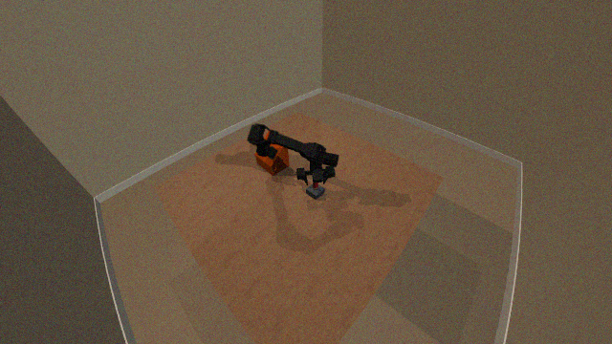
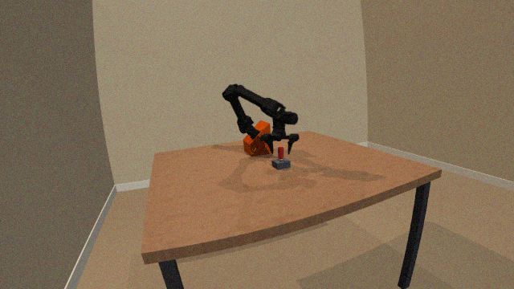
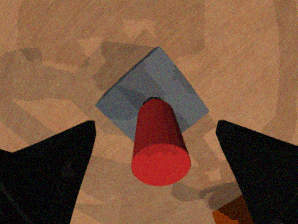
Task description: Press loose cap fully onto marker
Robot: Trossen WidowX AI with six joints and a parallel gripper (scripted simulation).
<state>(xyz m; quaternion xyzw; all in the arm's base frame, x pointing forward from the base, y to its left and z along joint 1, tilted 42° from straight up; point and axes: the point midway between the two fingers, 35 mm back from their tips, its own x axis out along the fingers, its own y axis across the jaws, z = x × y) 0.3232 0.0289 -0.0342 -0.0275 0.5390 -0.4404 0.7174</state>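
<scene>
My gripper tip is now 10 mm below the red cap. The rest, counted from my gripper tip: holder block: 50 mm below.
</scene>
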